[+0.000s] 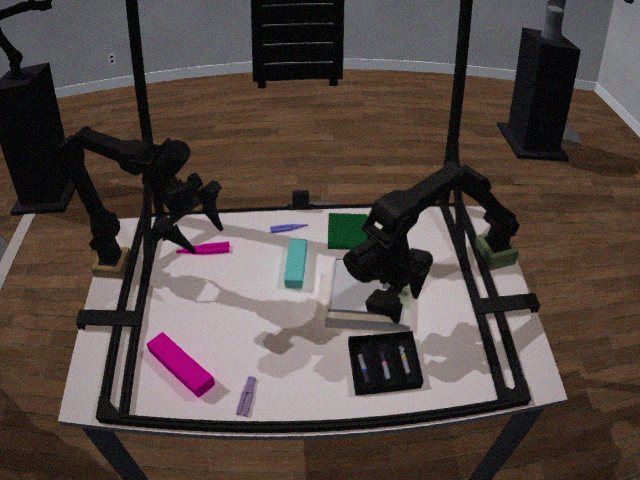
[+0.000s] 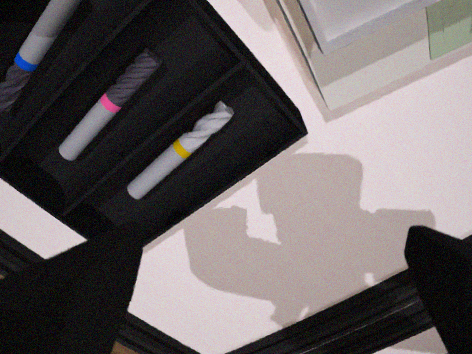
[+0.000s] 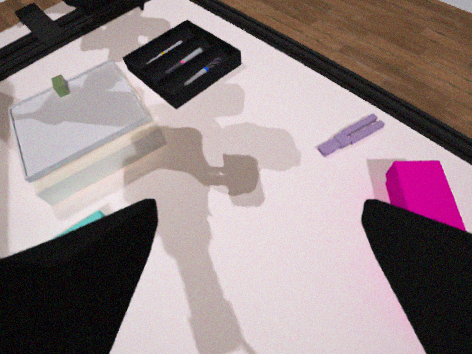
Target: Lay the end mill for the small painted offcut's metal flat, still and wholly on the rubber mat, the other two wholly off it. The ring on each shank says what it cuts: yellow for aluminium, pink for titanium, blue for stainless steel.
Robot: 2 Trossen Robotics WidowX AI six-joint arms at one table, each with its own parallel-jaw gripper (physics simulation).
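Frame: origin at the left arm's base, x right, y ahead, z up, level; centimetres.
Seen in the pictures: left gripper, fingertip midpoint: (image 1: 406, 310) (image 2: 276, 240) (image 3: 115, 10); right gripper, fingertip midpoint: (image 1: 208, 241) (image 3: 260, 210); left arm's base, origin of the base link: (image 1: 497, 243); right arm's base, origin of the base link: (image 1: 110, 257).
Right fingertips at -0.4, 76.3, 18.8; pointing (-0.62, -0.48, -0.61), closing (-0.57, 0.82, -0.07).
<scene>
Offsets run from my right fingertips to a thing's top centre, as dx, dy, dz. Level surfaces: height alone.
Three end mills lie in separate slots of the black tray @(-25.0, -32.6, -20.8) (image 1: 388, 387) (image 3: 210, 81): blue-ringed @(-24.9, -27.7, -22.3) (image 1: 363, 367) (image 2: 44, 40) (image 3: 199, 74), pink-ringed @(-25.4, -32.5, -22.3) (image 1: 385, 365) (image 2: 89, 130) (image 3: 191, 56) and yellow-ringed @(-25.4, -37.3, -22.3) (image 1: 404, 360) (image 2: 160, 172) (image 3: 164, 52). The small green offcut @(-6.8, -39.3, -15.8) (image 3: 60, 86) stands on the scale (image 1: 356, 294) (image 2: 365, 62) (image 3: 75, 135). The green rubber mat @(dz -23.4) (image 1: 345, 230) lies at the back, partly behind the left arm. My left gripper (image 1: 408, 306) (image 2: 276, 240) is open and empty, above the table beside the tray and scale. My right gripper (image 1: 208, 240) (image 3: 260, 210) is open and empty at the back left.
A teal block @(+11.1, -21.5, -20.2) (image 1: 295, 263) stands left of the scale. A magenta bar @(-15.2, +12.7, -19.4) (image 1: 179, 364) (image 3: 420, 192) and a purple forked piece @(-25.4, -1.0, -22.7) (image 1: 246, 396) (image 3: 351, 135) lie at the front left. A magenta forked piece @(+24.3, +1.7, -22.5) (image 1: 212, 248) lies near the right gripper, a blue one @(+27.1, -23.5, -22.9) (image 1: 287, 227) left of the mat. Black frame rails (image 1: 310, 425) edge the table.
</scene>
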